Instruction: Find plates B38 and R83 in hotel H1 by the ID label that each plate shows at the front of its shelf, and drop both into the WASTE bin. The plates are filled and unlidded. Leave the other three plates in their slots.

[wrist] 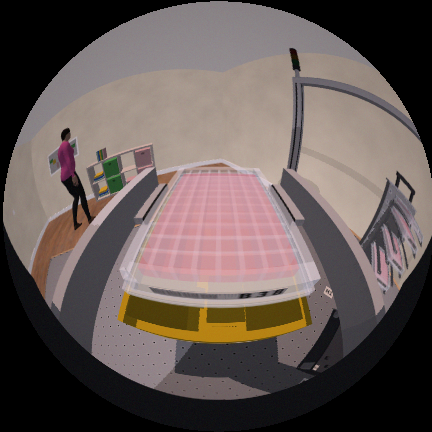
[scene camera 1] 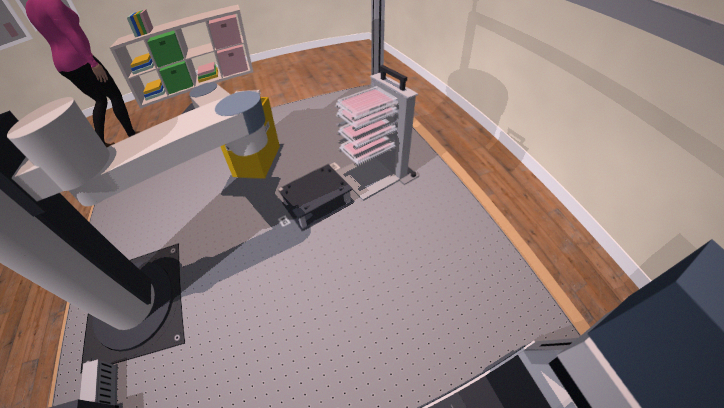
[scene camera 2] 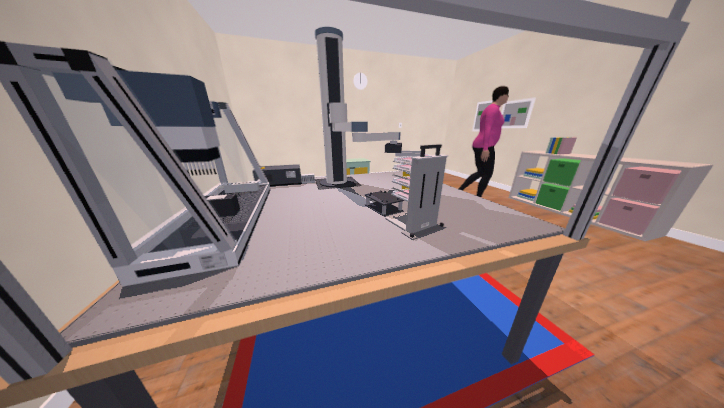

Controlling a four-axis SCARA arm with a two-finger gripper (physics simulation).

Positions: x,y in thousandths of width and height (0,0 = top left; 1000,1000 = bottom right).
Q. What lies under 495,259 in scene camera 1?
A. A plate B33.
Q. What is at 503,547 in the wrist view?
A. A plate B38.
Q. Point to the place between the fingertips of my gripper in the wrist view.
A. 506,406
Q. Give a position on a low black stand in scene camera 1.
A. At 437,464
